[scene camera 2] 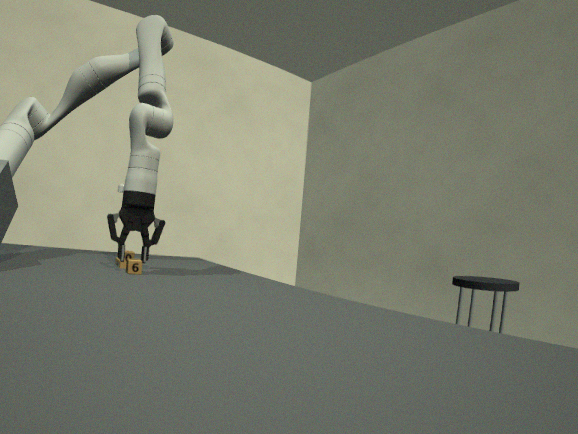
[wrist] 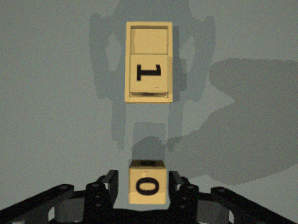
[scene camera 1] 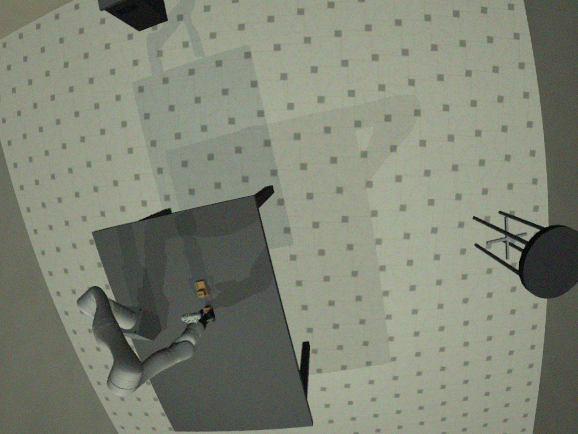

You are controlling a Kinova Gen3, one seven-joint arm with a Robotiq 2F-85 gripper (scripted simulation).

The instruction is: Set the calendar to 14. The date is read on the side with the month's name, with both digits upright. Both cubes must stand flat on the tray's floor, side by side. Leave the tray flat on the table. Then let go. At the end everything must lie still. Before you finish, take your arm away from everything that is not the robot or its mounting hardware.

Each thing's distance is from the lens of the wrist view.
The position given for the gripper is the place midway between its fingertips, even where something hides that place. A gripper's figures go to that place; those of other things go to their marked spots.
gripper [wrist: 143, 181]: 17 cm
number cube [wrist: 147, 178]: 16 cm
